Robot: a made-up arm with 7 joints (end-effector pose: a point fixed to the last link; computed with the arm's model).
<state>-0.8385 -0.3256 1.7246 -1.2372 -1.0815 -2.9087 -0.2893</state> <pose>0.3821 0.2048 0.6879 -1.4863 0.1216 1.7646</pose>
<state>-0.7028 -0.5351 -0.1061 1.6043 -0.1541 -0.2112 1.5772</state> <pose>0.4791 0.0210 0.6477 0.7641 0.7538 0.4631</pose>
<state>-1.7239 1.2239 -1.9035 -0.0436 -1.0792 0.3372 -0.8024</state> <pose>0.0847 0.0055 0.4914 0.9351 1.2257 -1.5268</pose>
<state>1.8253 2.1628 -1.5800 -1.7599 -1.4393 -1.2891 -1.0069</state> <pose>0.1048 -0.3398 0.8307 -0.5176 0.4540 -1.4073</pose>
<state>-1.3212 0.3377 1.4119 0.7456 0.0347 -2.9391 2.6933</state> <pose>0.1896 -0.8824 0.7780 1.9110 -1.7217 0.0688</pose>
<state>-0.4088 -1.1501 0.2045 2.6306 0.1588 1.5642 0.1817</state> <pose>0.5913 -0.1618 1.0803 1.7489 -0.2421 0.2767</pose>
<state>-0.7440 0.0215 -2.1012 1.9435 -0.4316 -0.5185 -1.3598</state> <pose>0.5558 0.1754 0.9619 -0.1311 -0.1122 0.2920</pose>
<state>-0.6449 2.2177 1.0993 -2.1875 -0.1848 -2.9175 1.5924</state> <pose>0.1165 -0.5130 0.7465 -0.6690 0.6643 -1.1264</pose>
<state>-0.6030 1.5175 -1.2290 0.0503 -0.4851 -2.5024 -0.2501</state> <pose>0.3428 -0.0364 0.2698 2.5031 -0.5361 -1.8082</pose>
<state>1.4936 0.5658 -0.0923 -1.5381 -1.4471 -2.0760 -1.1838</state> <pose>-0.0275 -0.0283 0.5614 1.7049 1.7784 -0.9161</pose>
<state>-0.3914 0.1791 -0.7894 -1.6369 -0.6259 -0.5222 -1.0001</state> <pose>0.0410 0.0864 1.0744 1.7086 -0.1299 2.0946</pose>
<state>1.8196 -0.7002 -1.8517 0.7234 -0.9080 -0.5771 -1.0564</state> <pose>0.0349 0.0887 0.4788 -0.9300 1.8391 1.1987</pose>
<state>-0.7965 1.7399 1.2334 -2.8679 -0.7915 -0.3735 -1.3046</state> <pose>-0.4176 0.0343 0.7188 0.7578 1.2325 2.1930</pose>
